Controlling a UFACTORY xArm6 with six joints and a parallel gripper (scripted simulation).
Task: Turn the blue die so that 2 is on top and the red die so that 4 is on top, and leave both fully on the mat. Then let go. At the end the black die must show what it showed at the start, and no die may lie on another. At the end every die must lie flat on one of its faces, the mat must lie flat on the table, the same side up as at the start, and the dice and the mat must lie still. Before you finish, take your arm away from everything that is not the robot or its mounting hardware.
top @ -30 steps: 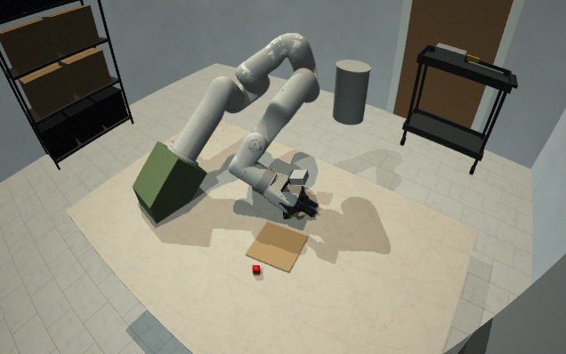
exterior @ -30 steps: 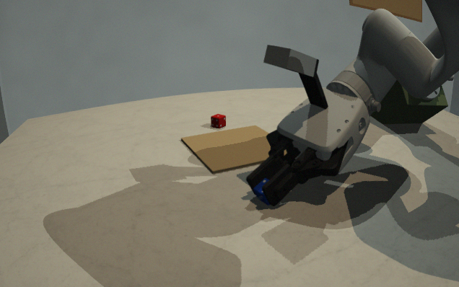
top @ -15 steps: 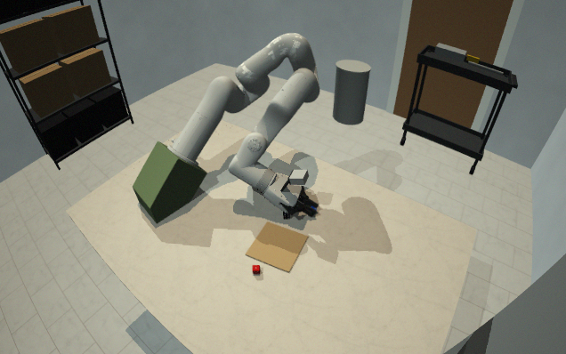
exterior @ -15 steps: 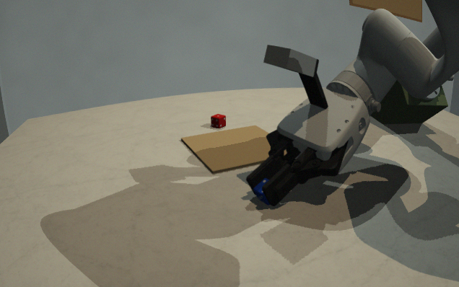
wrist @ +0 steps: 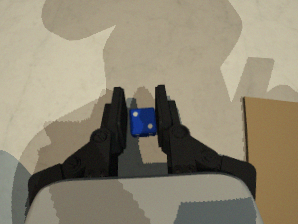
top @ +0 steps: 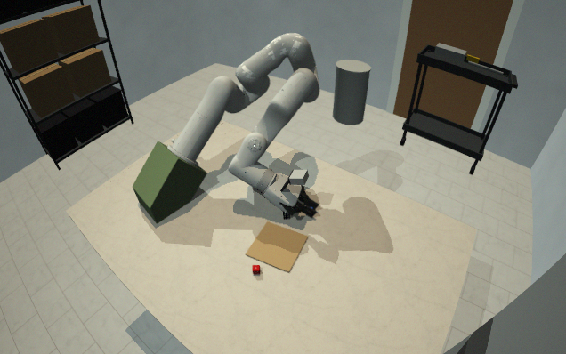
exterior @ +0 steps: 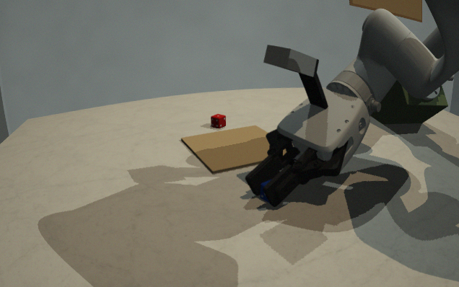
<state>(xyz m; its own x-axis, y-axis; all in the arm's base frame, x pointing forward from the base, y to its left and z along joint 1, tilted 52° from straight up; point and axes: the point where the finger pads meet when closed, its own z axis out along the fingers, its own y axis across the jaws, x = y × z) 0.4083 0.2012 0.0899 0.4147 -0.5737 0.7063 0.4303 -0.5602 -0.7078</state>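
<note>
Now: the blue die 10 mm below my hand. Also, from my hand: tan mat 170 mm to the right, 20 mm below, 10 mm ahead; then red die 270 mm to the right, 30 mm ahead, 10 mm below; then black die 60 mm to the right, 40 mm behind, 10 mm below.
</note>
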